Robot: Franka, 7 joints.
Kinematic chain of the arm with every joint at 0, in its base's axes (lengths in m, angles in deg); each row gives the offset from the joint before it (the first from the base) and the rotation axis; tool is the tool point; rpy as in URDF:
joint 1: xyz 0 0 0.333 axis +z
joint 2: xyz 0 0 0 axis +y
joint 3: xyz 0 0 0.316 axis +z
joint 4: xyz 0.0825 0 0 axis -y
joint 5: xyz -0.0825 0 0.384 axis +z
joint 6: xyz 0 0 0 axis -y
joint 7: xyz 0.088 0 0 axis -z
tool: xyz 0 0 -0.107 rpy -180 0 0
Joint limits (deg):
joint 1: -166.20..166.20
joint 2: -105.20..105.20
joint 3: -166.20..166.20
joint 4: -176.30..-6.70
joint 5: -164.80..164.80
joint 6: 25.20..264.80
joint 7: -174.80..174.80
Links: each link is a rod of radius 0.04 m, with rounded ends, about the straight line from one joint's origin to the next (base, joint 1, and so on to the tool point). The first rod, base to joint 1, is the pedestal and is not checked.
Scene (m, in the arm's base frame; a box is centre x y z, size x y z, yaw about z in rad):
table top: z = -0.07
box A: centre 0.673 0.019 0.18 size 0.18 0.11 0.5 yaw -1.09
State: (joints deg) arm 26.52 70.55 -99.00 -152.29 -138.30 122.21 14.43
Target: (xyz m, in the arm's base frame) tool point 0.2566 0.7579 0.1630
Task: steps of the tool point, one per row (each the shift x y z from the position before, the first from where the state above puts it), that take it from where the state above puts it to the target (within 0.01 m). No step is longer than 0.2 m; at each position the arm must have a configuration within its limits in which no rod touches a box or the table.
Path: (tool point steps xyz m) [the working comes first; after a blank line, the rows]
Joints at the target: 105.42 89.61 -65.27 -63.42 -148.63 116.59 14.43
Straight joint move there: touches box A.

1: 0.0807 0.0553 -0.1179
2: 0.0646 0.1081 -0.1004
3: 0.0219 0.1439 -0.0709
4: -0.0352 0.1497 -0.0354
5: -0.0883 0.1228 0.0000
6: -0.1218 0.0708 0.0301
7: 0.0813 0.0465 -0.0417
8: 0.0950 0.0506 -0.0211
9: 0.0934 0.0627 0.0053
10: 0.0714 0.0803 0.0300
11: 0.0284 0.0969 0.0430
12: -0.0291 0.1030 0.0371
13: -0.0891 0.0887 0.0112

